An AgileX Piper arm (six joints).
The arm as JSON. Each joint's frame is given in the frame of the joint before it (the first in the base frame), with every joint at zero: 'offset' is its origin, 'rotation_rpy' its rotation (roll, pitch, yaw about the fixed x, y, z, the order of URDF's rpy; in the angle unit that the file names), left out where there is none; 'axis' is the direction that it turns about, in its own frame. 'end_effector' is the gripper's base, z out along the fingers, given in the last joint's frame.
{
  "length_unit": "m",
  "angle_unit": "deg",
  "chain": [
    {
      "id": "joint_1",
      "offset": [
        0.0,
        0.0,
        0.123
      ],
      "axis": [
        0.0,
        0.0,
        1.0
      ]
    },
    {
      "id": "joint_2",
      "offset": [
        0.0,
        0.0,
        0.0
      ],
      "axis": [
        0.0,
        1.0,
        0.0
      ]
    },
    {
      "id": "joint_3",
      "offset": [
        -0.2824,
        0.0,
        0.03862
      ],
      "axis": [
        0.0,
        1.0,
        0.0
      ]
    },
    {
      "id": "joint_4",
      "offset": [
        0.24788,
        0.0,
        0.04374
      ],
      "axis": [
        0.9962,
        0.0,
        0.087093
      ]
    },
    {
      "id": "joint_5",
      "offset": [
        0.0,
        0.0,
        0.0
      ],
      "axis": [
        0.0,
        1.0,
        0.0
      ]
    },
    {
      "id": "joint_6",
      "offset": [
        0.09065,
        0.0,
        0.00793
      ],
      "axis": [
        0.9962,
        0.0,
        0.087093
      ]
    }
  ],
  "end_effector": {
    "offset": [
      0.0,
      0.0,
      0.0
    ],
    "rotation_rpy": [
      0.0,
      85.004,
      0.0
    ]
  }
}
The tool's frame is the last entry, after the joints.
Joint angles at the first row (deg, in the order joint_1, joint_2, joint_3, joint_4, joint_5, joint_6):
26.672, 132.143, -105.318, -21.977, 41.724, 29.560
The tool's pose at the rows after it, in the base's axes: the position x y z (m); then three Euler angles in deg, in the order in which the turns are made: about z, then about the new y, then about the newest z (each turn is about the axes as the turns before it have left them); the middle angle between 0 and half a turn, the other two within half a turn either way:
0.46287, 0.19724, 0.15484, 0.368, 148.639, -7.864
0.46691, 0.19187, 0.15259, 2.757, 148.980, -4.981
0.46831, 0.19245, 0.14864, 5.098, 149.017, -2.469
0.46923, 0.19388, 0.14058, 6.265, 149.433, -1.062
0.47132, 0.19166, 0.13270, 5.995, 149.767, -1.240
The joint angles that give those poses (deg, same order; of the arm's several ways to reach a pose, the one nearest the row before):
25.359, 132.393, -105.531, -19.620, 40.905, 28.918
24.294, 132.776, -105.794, -17.093, 40.063, 26.949
24.063, 133.263, -105.795, -15.430, 38.961, 26.060
24.045, 134.219, -105.793, -14.569, 38.122, 25.929
23.698, 135.159, -105.795, -14.569, 37.494, 25.830

